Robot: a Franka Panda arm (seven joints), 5 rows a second.
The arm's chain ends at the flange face. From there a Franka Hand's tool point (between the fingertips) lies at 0.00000 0.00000 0.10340 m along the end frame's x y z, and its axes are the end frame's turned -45 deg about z.
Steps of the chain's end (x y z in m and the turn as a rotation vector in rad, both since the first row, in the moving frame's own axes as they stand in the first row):
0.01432 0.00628 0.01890 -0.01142 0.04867 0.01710
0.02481 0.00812 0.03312 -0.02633 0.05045 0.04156
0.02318 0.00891 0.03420 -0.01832 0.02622 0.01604
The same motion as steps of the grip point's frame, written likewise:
0.00837 0.01898 0.01877 -0.04249 0.02634 0.01710
0.01345 0.02893 0.03295 -0.05429 0.01706 0.04156
0.01064 0.02595 0.03415 -0.03149 0.00559 0.01604

